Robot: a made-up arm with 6 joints.
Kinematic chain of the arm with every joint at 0, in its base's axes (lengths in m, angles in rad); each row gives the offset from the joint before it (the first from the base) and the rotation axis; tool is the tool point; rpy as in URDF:
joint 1: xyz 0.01 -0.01 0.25 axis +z
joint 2: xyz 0.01 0 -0.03 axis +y
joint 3: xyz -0.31 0 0.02 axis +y
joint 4: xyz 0.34 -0.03 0.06 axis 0.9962 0 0.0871
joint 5: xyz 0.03 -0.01 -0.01 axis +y
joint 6: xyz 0.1 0 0.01 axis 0.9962 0 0.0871
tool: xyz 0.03 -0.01 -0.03 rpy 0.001 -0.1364 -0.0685
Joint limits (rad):
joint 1: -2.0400..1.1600
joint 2: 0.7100..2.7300
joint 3: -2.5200..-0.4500
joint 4: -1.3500..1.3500
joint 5: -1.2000..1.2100
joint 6: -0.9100..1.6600
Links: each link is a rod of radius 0.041 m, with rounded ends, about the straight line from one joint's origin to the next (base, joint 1, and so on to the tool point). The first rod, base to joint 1, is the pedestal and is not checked.
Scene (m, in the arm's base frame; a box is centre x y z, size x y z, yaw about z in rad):
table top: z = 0
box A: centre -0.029 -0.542 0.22 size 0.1 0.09 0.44 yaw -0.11
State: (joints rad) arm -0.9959 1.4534 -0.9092 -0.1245 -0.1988 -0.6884
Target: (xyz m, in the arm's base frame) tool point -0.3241 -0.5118 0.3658
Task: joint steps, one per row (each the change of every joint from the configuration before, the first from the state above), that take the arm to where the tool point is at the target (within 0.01 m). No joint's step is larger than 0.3 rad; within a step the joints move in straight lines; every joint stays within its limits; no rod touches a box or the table.
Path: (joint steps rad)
1: -0.2108 0.0038 -0.2534 -0.1258 0.1039 -0.0554
2: -0.2108 0.0039 -0.2533 -0.1258 0.1038 -0.0554
3: -0.2108 0.0038 -0.2534 -0.1258 0.1039 -0.0554
4: -0.2108 0.0038 -0.2534 -0.1257 0.1039 -0.0554
5: -0.1005 0.1962 0.2505 0.2224 -0.1804 0.0564
6: -0.1004 0.1962 0.2505 0.2223 -0.1803 0.0565

